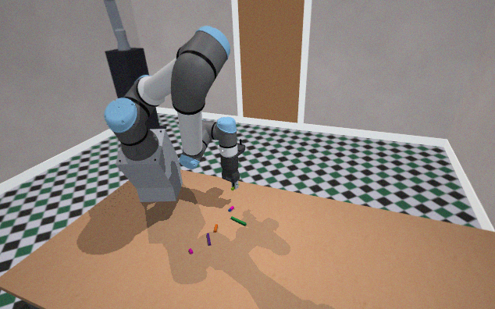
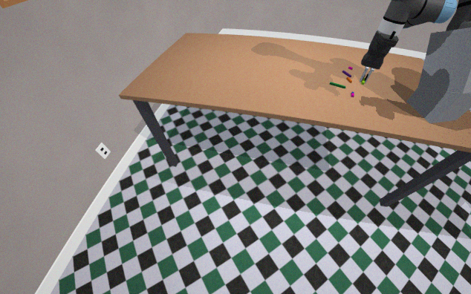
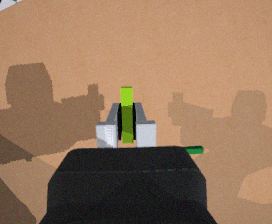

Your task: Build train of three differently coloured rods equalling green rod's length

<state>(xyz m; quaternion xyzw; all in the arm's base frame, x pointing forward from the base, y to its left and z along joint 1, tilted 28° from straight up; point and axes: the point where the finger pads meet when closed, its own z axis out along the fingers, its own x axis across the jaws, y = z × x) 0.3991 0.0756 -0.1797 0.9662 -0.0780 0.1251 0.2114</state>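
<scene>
Right now the blue rod is 1 cm behind my hand, 5 cm to the right of it and 11 cm below it. From my hand the other things lie so: lime rod: 1 cm below; then green rod: 6 cm ahead, 10 cm to the right, 11 cm below; then orange rod: 1 cm behind, 18 cm to the right, 11 cm below.
</scene>
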